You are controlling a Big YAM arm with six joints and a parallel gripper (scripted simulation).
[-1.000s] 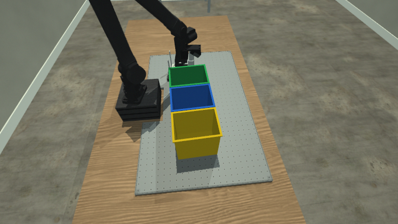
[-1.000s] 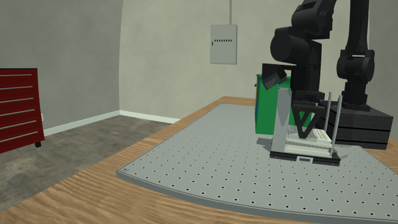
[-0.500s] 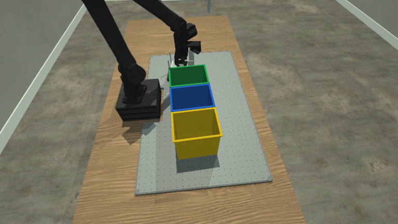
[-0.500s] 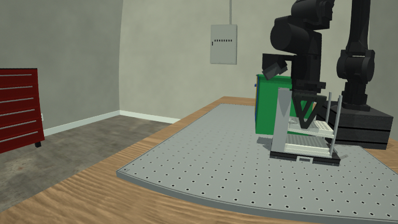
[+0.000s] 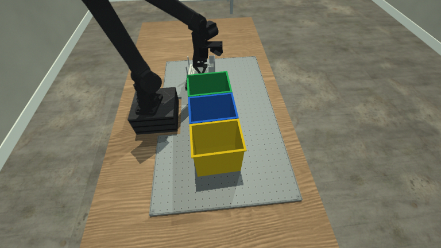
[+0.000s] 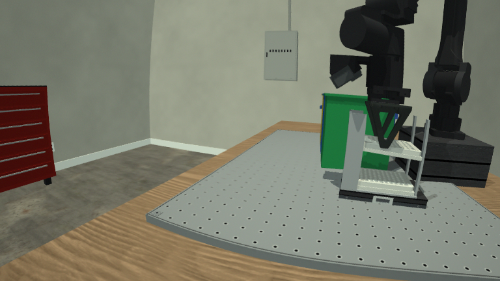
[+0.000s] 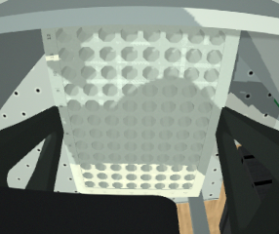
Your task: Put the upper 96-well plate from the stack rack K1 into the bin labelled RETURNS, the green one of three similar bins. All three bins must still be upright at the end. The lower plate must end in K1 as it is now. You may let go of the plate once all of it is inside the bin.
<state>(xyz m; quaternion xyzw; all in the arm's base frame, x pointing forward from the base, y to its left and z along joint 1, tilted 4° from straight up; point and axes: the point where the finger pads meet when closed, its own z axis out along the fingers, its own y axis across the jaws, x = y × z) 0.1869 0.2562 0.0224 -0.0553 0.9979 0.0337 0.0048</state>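
The grey rack panel is 60 mm ahead of my hand, 20 mm below it and 10 mm to the left of it. Also, from my hand: green bin (180 mm to the right, 60 mm ahead, 20 mm below); then grey post (50 mm to the left, 40 mm ahead, 20 mm below); then blue bin (310 mm to the right, 100 mm ahead, 20 mm below).
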